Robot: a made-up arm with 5 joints. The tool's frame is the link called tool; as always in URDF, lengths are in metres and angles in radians. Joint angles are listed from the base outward. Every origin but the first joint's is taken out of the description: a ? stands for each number. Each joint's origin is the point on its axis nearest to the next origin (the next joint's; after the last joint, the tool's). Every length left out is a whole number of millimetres.
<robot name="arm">
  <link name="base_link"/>
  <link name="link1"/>
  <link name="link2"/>
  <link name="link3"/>
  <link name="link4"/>
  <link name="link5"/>
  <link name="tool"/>
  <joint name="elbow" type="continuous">
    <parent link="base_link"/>
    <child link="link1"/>
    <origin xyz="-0.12 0 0.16" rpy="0 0 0"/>
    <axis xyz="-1 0 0"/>
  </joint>
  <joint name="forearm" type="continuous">
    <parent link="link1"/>
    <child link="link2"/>
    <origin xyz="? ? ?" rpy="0 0 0"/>
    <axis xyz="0 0 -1"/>
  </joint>
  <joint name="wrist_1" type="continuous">
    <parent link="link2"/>
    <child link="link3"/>
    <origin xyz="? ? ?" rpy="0 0 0"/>
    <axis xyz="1 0 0"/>
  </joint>
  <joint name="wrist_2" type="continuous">
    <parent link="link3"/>
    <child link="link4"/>
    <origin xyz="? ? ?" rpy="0 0 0"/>
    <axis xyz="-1 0 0"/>
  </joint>
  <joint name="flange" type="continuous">
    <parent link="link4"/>
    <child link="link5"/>
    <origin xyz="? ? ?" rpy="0 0 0"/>
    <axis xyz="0 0 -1"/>
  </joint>
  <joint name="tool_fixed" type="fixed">
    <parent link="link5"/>
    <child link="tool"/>
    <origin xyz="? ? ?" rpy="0 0 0"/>
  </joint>
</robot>
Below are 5 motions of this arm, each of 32 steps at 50 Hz.
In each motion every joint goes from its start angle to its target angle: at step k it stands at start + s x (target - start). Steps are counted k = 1, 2, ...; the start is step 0. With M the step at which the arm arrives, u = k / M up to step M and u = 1 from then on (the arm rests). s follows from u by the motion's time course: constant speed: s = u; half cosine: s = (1 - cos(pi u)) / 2; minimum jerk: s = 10 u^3 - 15 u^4 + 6 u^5.
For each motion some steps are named. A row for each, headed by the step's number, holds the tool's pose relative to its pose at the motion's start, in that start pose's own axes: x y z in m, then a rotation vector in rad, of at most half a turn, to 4 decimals.
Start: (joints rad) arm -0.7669 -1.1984 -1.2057 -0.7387 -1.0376
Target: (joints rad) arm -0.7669 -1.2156 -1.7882 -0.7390 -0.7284
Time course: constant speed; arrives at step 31
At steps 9, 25, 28, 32:
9: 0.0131 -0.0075 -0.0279 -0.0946 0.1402 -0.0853
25: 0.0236 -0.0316 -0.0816 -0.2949 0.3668 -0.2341
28: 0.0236 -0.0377 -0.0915 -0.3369 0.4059 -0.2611
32: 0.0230 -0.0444 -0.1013 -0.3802 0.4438 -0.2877

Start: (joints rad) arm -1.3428 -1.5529 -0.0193 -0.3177 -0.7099
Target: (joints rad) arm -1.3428 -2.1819 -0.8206 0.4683 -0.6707
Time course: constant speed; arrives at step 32
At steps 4, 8, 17, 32:
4: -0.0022 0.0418 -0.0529 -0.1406 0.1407 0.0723
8: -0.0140 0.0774 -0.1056 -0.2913 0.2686 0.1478
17: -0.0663 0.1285 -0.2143 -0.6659 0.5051 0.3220
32: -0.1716 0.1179 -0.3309 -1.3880 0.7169 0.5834

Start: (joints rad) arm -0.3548 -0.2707 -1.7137 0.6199 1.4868
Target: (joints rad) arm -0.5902 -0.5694 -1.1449 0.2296 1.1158
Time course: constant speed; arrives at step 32
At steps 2, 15, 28, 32:
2: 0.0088 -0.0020 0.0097 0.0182 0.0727 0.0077
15: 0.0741 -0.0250 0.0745 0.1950 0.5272 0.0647
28: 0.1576 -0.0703 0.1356 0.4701 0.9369 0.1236
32: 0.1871 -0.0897 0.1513 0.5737 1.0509 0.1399

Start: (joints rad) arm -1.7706 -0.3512 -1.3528 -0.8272 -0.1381
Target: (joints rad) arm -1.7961 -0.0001 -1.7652 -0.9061 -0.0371
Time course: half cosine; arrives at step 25
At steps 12, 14, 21, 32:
12: 0.0335 -0.0934 -0.0729 -0.1332 0.1068 -0.1846
14: 0.0382 -0.1194 -0.0928 -0.1688 0.1382 -0.2312
21: 0.0417 -0.1922 -0.1480 -0.2673 0.2305 -0.3532
32: 0.0408 -0.2053 -0.1580 -0.2851 0.2480 -0.3740

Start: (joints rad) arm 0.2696 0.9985 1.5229 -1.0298 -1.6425
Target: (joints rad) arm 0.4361 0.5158 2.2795 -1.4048 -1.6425
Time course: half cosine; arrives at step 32
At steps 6, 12, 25, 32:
6: -0.0079 0.0061 -0.0074 0.0246 -0.0895 -0.0289
12: -0.0302 0.0245 -0.0267 0.0749 -0.3238 -0.1203
25: -0.0897 0.0898 -0.0743 0.0831 -0.8895 -0.4302
32: -0.1004 0.1058 -0.0827 0.0610 -0.9924 -0.4989

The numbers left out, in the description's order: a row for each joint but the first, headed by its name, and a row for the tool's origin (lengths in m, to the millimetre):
forearm: 0 -0.19 0.05
wrist_1: 0.48 0.12 0
wrist_2: 0 0.06 -0.07
flange: 0 0.01 0.07
tool: 0.06 0.2 0

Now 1 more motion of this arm.
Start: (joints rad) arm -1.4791 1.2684 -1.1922 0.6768 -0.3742
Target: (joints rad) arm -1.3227 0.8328 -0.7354 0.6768 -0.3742
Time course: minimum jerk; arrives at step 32
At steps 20, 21, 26, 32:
20: -0.0959 -0.0942 0.2029 0.1486 -0.3807 -0.1433
21: -0.1060 -0.0985 0.2155 0.1566 -0.4079 -0.1490
26: -0.1452 -0.1112 0.2584 0.1825 -0.5054 -0.1647
32: -0.1568 -0.1139 0.2696 0.1890 -0.5324 -0.1677

